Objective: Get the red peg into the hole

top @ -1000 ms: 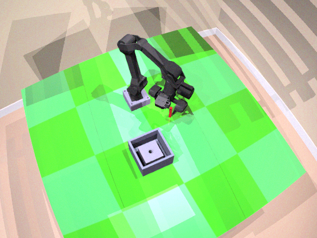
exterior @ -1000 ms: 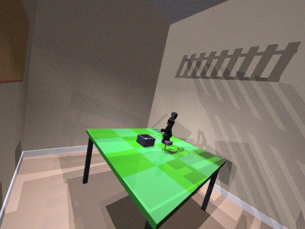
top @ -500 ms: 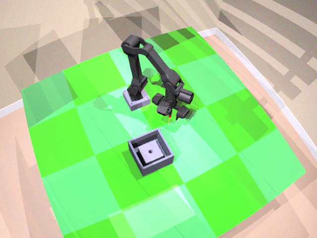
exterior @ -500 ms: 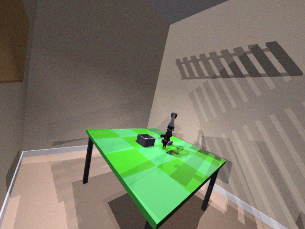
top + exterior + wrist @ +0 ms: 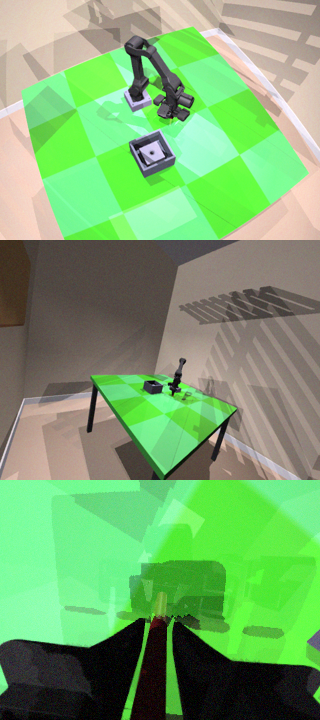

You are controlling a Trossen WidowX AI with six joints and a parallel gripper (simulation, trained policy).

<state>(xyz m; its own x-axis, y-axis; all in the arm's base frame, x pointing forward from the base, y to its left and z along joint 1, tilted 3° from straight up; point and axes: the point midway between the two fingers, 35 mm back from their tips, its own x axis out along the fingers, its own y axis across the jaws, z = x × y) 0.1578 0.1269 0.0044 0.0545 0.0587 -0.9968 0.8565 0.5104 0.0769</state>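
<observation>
My gripper tip is now 170 mm short of the light grey plate, 170 mm to the left of it and 30 mm below it. From my gripper tip the other things lie so: red peg 10 mm to the left, 30 mm above; box 170 mm ahead, 170 mm to the right, 10 mm above.
</observation>
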